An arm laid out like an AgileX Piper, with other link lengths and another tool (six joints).
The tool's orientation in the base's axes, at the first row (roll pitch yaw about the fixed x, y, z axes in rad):
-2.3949, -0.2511, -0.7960
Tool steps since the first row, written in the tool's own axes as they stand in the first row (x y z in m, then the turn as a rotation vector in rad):
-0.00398, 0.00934, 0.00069, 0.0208, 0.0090, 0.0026
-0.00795, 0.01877, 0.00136, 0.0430, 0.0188, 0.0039
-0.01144, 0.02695, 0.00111, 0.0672, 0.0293, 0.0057
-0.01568, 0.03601, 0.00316, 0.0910, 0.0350, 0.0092
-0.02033, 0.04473, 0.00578, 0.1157, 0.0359, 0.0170
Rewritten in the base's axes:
-0.00607, -0.00293, -0.00762, 0.0120, -0.0192, -0.0026
-0.01218, -0.00593, -0.01529, 0.0239, -0.0403, -0.0045
-0.01802, -0.00879, -0.02136, 0.0371, -0.0631, -0.0066
-0.02332, -0.01089, -0.02983, 0.0531, -0.0820, -0.0070
-0.02841, -0.01230, -0.03859, 0.0742, -0.0970, -0.0070

